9 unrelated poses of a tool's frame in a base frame.
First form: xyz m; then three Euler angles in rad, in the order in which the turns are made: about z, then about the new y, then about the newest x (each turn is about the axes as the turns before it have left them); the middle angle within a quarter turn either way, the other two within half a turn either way.
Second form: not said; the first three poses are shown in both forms.
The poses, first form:
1: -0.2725, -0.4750, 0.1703, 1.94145, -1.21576, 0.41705
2: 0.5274, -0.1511, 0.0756, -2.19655, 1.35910, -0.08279
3: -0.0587, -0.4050, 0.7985, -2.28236, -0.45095, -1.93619
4: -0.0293, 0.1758, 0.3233, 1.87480, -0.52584, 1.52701
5: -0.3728, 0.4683, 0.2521, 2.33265, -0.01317, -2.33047
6: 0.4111, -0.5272, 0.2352, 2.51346, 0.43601, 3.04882
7: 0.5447, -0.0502, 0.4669, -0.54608, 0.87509, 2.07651
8: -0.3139, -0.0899, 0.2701, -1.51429, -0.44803, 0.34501
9: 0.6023, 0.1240, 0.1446, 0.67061, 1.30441, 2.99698
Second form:
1: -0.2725, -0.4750, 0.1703, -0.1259, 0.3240, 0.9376, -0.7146, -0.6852, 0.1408
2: 0.5274, -0.1511, 0.0756, -0.1231, -0.1703, -0.9777, 0.8551, -0.5182, -0.0174
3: -0.0587, -0.4050, 0.7985, -0.5877, -0.6816, 0.4358, -0.5364, -0.0749, -0.8406
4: -0.0293, 0.1758, 0.3233, -0.2589, 0.8252, 0.5019, 0.1083, -0.4916, 0.8641
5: -0.3728, 0.4683, 0.2521, -0.6902, 0.7235, 0.0132, 0.4917, 0.4823, -0.7250
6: 0.4111, -0.5272, 0.2352, -0.7334, 0.5327, -0.4223, 0.5535, 0.8286, 0.0840
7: 0.5447, -0.0502, 0.4669, 0.5477, -0.3329, -0.7676, 0.3223, -0.7627, 0.5607
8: -0.3139, -0.0899, 0.2701, 0.0509, -0.8999, 0.4332, 0.9313, 0.1994, 0.3048
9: 0.6023, 0.1240, 0.1446, 0.2062, 0.1636, -0.9647, 0.7239, -0.6889, 0.0379
